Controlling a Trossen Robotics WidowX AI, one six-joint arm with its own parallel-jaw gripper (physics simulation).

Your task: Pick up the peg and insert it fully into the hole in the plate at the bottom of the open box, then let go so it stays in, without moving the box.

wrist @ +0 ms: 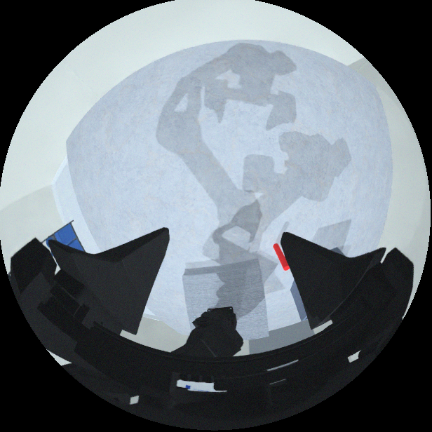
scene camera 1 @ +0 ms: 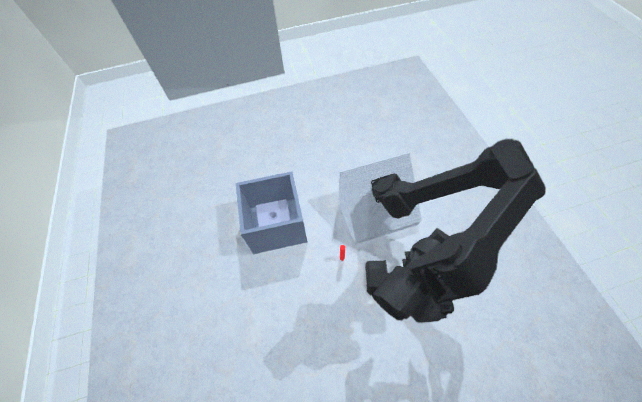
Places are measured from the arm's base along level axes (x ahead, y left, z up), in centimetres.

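Where they show: arm's base at its link origin: (scene camera 1: pixel 384 188).
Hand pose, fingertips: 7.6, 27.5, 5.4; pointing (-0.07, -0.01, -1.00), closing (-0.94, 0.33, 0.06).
Things, the pixels of their top centre, and the offset from my fingertips, as dx, dy, dz. "spot": a spot on its surface instead. Level surfaces: height alone.
- red peg at its top centre: (scene camera 1: pixel 342 247) +8.7, -16.6, -9.1
- open blue-grey box at its top centre: (scene camera 1: pixel 267 201) +23.6, -33.3, -3.3
- pale plate at its top centre: (scene camera 1: pixel 273 214) +23.6, -33.3, -11.0
- dark hole at a spot on its surface: (scene camera 1: pixel 273 215) spot: +23.6, -34.2, -13.0
- table top at its surface level: dz -17.1
The red peg (scene camera 1: pixel 342 253) (wrist: pixel 281 257) stands upright on the table top, between the box and the arm. In the wrist view it shows just left of the right-hand finger. The open blue-grey box (scene camera 1: pixel 278 241) (wrist: pixel 298 301) is left of the peg in the scene view; the right-hand finger hides most of it in the wrist view. The pale plate (scene camera 1: pixel 263 211) lies at its bottom, with a dark hole (scene camera 1: pixel 273 215). My gripper (scene camera 1: pixel 407 290) (wrist: pixel 227 236) is open and empty, raised above the table, right of and nearer the scene view's bottom edge than the peg.
The arm's base stands on a grey slab (scene camera 1: pixel 357 180) (wrist: pixel 200 297), right of the box and behind the peg. A large grey block (scene camera 1: pixel 215 50) stands beyond the far edge of the table top (scene camera 1: pixel 165 310). The arm's shadows fall across the table. A blue panel (wrist: pixel 67 236) shows at left in the wrist view.
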